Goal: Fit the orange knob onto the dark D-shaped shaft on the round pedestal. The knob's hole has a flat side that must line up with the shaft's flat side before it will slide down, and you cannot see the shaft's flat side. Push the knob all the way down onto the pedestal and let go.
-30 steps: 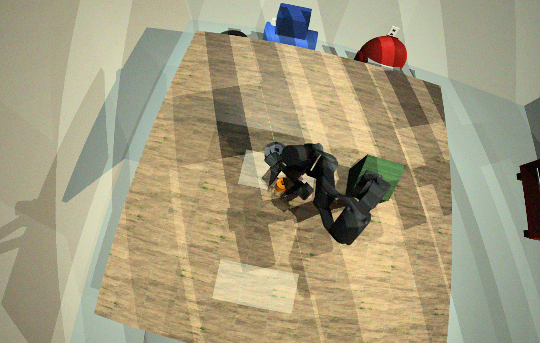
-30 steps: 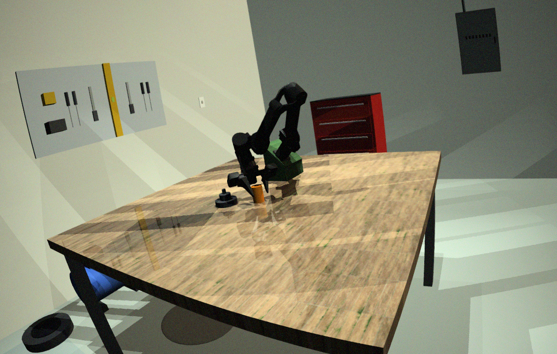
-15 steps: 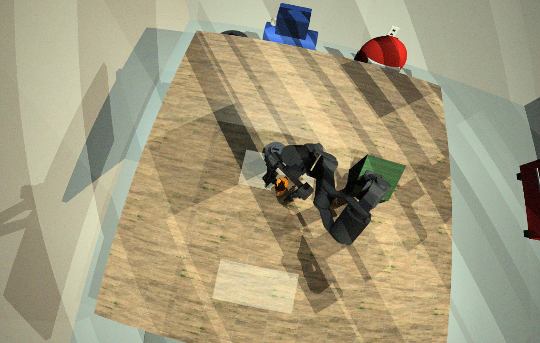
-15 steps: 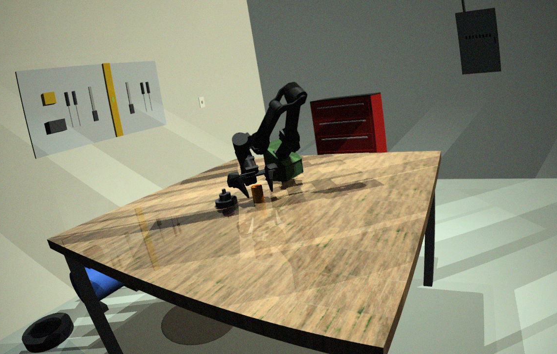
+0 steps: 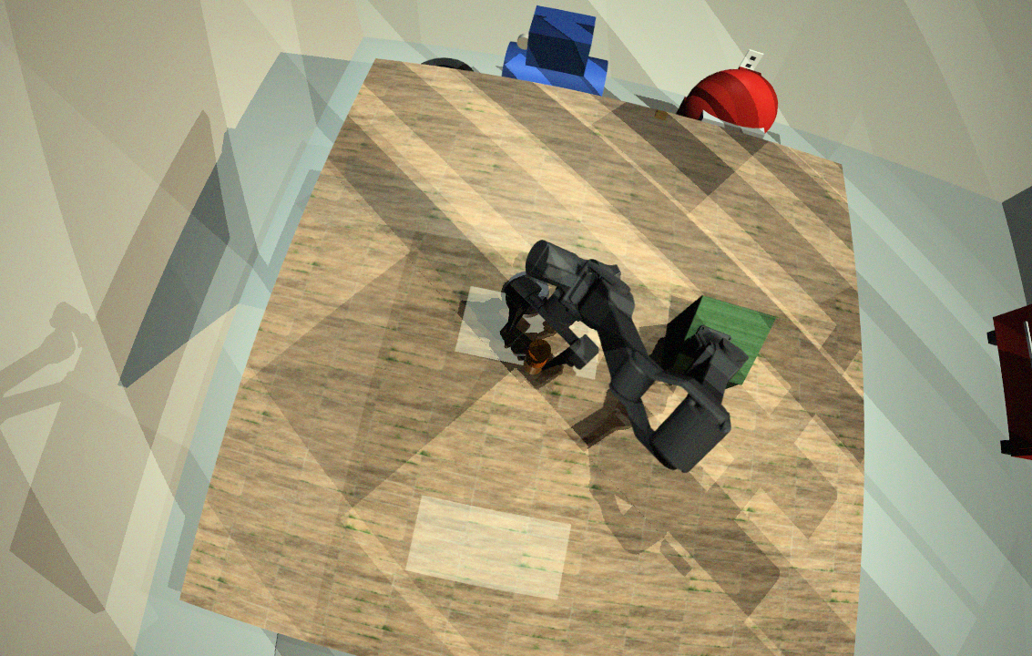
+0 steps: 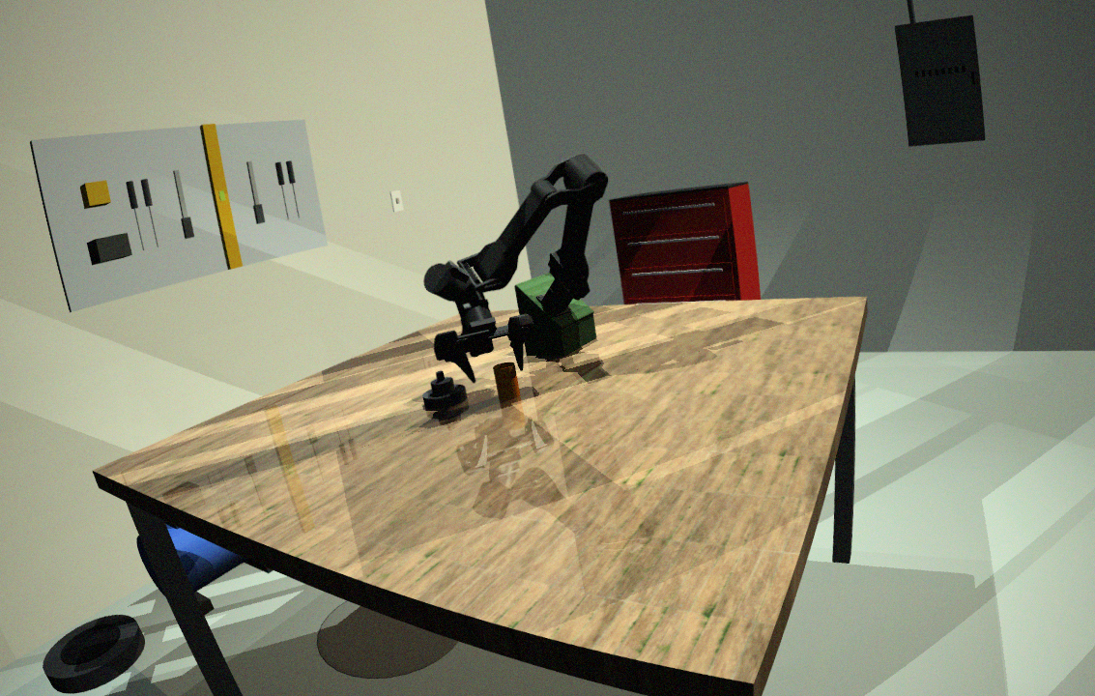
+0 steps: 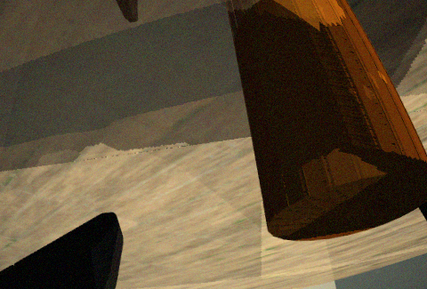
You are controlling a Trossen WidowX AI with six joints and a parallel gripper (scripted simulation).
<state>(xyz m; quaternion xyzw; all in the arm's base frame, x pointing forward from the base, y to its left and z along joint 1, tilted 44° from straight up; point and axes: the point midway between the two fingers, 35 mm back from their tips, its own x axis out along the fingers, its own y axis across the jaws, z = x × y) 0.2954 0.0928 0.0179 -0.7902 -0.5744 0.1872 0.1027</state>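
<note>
Right now my gripper tip is 2 cm past the orange knob, 1 cm to the left of it and 2 cm above it. The rest, counted from my gripper tip: shaft (3 cm ahead, 12 cm to the right, 2 cm below).
</note>
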